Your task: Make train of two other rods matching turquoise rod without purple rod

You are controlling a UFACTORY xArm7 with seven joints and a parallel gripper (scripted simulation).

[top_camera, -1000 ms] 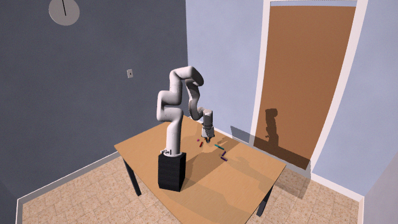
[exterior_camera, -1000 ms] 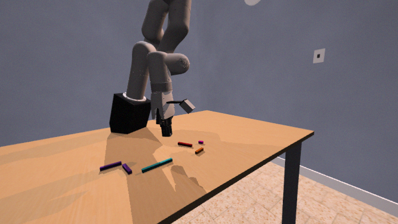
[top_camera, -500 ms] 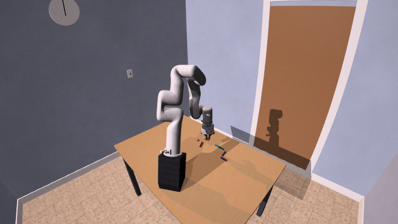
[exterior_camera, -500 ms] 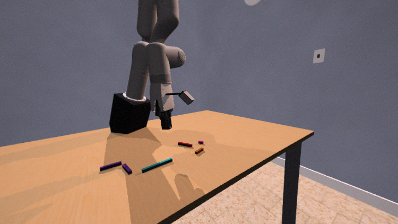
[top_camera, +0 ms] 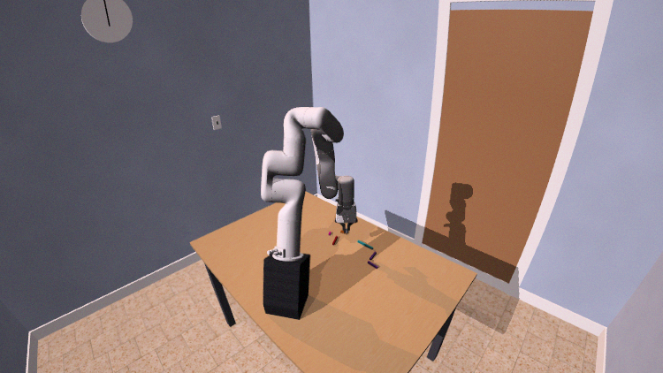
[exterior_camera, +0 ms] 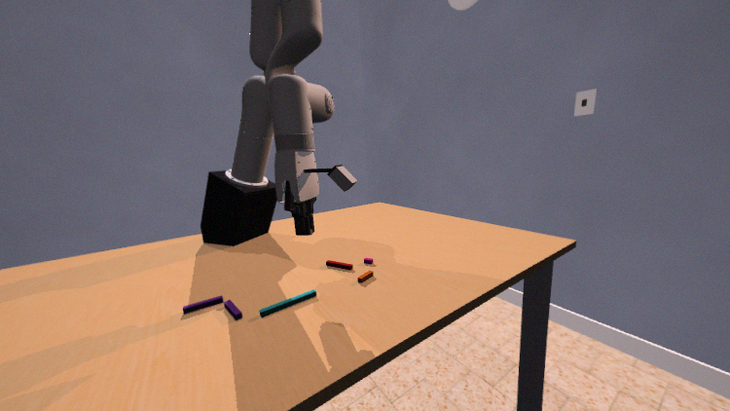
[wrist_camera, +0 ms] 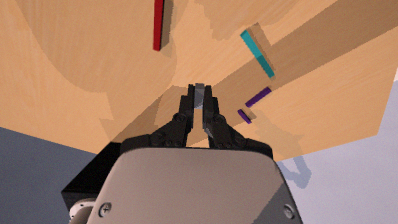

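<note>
Now: hand 1 cm past the red rod, 8 cm to the right of it and 12 cm above it. Also, from my hand: orange rod (8 cm ahead, 9 cm to the left, 12 cm below); turquoise rod (8 cm ahead, 7 cm to the right, 12 cm below); grey rod (2 cm below).
</note>
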